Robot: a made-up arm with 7 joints.
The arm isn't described. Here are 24 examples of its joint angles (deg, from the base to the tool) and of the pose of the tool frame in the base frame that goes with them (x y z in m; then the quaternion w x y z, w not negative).
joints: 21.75 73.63 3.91 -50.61 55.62 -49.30 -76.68
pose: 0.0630 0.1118 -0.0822 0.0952 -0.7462 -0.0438 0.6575
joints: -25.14 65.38 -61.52 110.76 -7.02 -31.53 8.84
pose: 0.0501 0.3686 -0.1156 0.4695 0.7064 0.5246 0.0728
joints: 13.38 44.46 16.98 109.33 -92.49 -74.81 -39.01
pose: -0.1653 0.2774 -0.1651 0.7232 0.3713 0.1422 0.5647
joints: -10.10 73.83 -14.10 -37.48 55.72 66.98 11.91
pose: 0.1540 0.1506 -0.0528 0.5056 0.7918 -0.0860 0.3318
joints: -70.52 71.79 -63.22 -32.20 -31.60 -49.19 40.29
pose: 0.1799 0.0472 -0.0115 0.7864 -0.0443 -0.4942 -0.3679
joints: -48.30 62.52 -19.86 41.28 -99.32 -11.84 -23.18
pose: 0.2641 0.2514 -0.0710 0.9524 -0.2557 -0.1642 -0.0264
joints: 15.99 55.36 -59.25 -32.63 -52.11 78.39 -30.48
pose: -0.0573 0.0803 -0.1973 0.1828 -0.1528 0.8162 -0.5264
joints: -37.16 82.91 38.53 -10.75 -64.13 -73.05 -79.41
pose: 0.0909 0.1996 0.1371 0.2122 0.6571 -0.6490 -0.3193
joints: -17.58 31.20 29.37 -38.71 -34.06 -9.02 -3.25
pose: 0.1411 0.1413 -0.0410 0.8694 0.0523 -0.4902 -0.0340
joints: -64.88 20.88 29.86 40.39 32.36 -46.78 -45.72
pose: 0.3214 0.1169 -0.0592 0.8057 0.4485 -0.2878 -0.2586
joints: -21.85 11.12 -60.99 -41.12 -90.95 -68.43 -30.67
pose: 0.1042 -0.0504 -0.1202 0.4420 -0.7826 -0.3412 -0.2752
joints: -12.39 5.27 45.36 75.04 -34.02 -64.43 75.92
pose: 0.0266 0.1242 -0.3402 0.2577 -0.0423 0.0778 0.9622
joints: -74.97 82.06 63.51 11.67 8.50 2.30 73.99
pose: 0.0217 0.2853 0.1705 0.0736 -0.2005 -0.5857 0.7819
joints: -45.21 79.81 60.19 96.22 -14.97 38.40 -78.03
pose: 0.1101 0.3655 -0.0751 0.8897 -0.4515 -0.0109 -0.0664
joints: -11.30 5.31 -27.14 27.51 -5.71 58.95 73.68
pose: 0.0954 -0.0040 -0.3220 0.6455 0.5460 0.4657 0.2614
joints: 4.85 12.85 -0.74 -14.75 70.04 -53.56 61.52
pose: 0.0985 0.0486 -0.2104 0.7546 0.3220 -0.5689 0.0574
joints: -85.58 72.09 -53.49 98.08 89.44 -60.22 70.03
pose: 0.2024 0.3221 -0.0093 0.4891 0.8571 -0.1170 -0.1119
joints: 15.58 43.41 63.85 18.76 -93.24 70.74 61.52
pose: 0.0110 0.3022 -0.1266 0.5944 -0.3118 0.4828 0.5625
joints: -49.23 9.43 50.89 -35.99 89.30 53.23 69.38
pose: 0.1496 0.1564 -0.0391 0.0220 -0.2325 0.0545 -0.9708
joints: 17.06 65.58 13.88 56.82 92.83 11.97 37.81
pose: -0.0043 0.3677 -0.1301 0.0641 0.9529 0.2700 -0.1222
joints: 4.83 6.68 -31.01 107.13 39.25 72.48 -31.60
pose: -0.1487 0.1250 -0.2917 0.2228 -0.2919 -0.9265 0.0824
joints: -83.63 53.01 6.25 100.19 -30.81 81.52 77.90
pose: 0.2637 0.2293 -0.0856 0.3779 0.1612 0.7377 0.5357
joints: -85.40 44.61 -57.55 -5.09 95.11 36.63 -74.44
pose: 0.2672 -0.0183 0.0270 0.3793 0.9143 0.0846 0.1141
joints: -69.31 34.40 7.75 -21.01 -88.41 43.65 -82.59
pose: 0.2281 0.0512 0.0661 0.2452 -0.0264 -0.2404 -0.9388
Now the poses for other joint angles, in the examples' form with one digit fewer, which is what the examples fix.
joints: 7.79 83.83 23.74 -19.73 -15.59 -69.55 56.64
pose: 0.134 0.173 0.010 0.726 0.105 -0.677 -0.061
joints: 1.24 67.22 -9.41 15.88 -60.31 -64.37 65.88
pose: 0.131 0.253 -0.123 0.786 -0.061 -0.300 0.538
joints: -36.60 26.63 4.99 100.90 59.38 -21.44 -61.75
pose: 0.130 0.172 -0.315 0.475 0.143 0.649 -0.577
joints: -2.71 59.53 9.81 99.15 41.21 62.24 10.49
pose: -0.074 0.338 -0.146 0.105 -0.421 -0.832 -0.344
